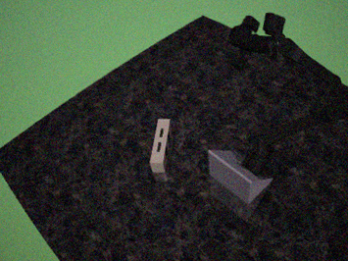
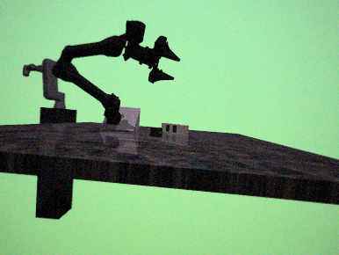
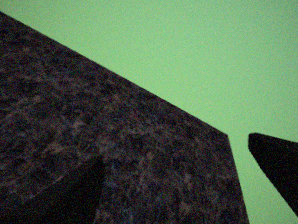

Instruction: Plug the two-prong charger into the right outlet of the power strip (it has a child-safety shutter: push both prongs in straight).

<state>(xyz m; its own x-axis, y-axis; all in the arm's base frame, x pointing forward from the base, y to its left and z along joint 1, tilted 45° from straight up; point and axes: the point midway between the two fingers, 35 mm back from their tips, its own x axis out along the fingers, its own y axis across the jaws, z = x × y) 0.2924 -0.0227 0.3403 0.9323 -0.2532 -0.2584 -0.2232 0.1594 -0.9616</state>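
My gripper tip is now 260 mm above the dark charger, 110 mm to the right of it and 60 mm past it.
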